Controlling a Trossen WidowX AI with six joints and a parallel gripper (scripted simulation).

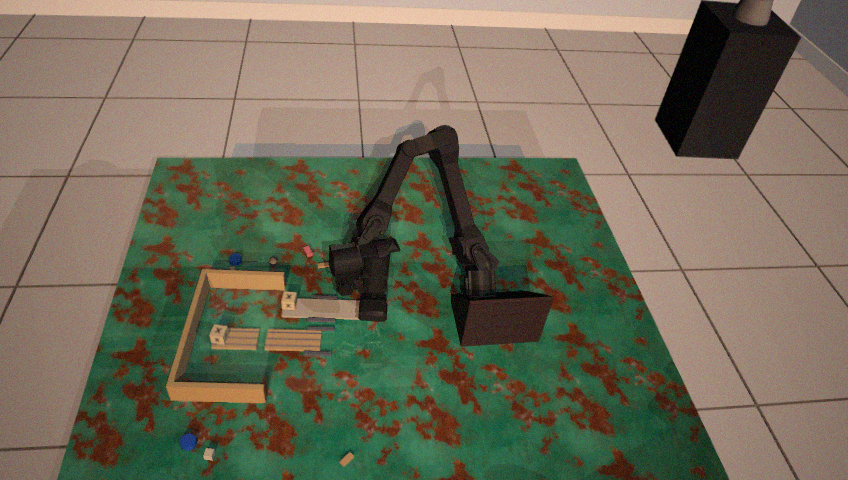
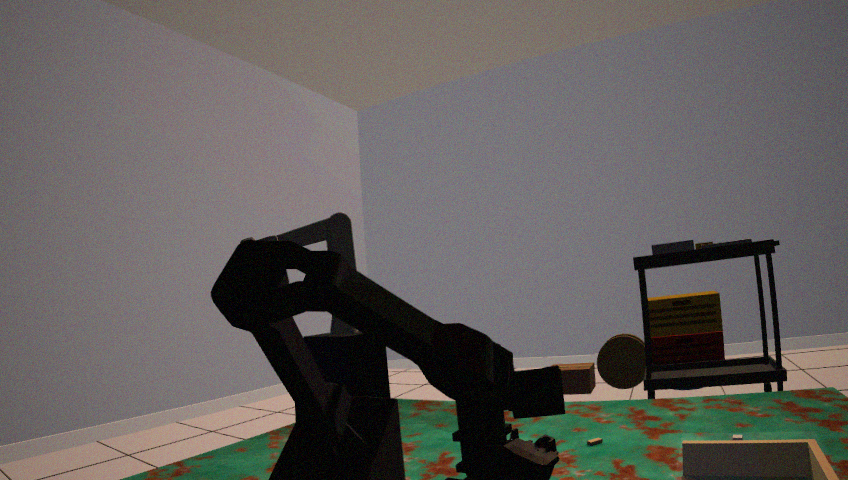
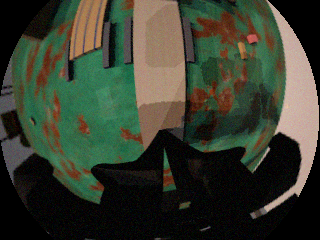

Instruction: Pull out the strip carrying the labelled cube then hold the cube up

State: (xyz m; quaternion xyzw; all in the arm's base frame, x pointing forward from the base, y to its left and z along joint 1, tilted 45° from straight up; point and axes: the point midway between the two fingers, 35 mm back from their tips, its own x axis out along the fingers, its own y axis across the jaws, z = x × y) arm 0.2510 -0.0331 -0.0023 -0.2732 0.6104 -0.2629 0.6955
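Now: the slatted wooden strip 180 mm ahead of my gripper tip and 90 mm to the left of it. Also, from my gripper tip: pink block (190 mm to the right, 160 mm ahead).
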